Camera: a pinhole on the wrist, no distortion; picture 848 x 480 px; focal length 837.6 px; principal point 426.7 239.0 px. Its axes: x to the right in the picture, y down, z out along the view. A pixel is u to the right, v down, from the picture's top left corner.
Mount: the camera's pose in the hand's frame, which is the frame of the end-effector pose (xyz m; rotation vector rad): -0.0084 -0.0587 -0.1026 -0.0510 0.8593 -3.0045
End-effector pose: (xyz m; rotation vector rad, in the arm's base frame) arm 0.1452 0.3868 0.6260 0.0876 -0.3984 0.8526
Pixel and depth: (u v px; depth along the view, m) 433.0 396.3 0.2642
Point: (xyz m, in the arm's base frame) 0.2953 0.2057 0.7336
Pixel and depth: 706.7 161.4 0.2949
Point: 0.1826 0.1517 0.7576
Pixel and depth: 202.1 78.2 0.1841
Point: 0.2445 0.3219 0.7195
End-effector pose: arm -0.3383 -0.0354 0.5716 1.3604 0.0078 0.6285
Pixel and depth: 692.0 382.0 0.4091
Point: -0.2258 -0.3022 0.2724
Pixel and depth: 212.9 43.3 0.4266
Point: -0.0498 -0.2802 0.5058
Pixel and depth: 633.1 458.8 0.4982
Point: -0.1608 -0.3440 0.1968
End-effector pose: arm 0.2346 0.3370 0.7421 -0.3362 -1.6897 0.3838
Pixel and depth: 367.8 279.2 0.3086
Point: 0.0809 0.1278 0.8450
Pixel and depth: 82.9 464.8 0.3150
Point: 0.0986 0.1223 0.9722
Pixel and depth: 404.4 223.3 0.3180
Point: 0.0638 0.1321 0.8254
